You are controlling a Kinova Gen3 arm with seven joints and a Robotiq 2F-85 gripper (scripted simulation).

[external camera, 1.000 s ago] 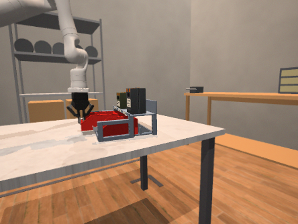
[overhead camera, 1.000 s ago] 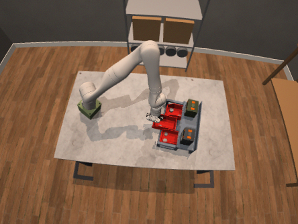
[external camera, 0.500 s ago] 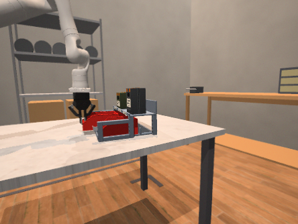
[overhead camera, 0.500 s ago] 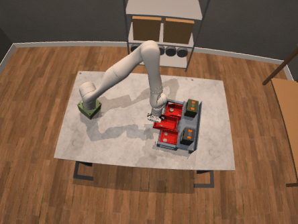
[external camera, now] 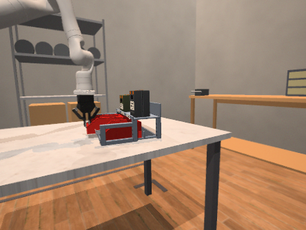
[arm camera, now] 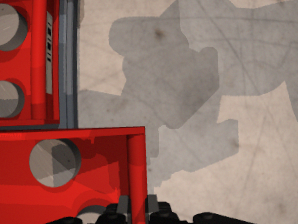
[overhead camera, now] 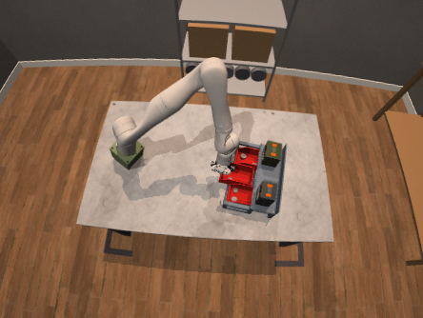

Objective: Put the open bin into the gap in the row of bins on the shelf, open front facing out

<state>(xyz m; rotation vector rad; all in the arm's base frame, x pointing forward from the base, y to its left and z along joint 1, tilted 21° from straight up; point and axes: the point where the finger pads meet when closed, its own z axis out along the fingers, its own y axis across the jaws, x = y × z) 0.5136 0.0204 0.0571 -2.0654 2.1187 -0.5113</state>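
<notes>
The grey round part is 50 mm ahead of my hand, 30 mm to the right of it and 30 mm below it. The rest, counted from my hand: black tool case: 230 mm ahead, 120 mm to the right, 100 mm above; grey shelf: 170 mm ahead.
</notes>
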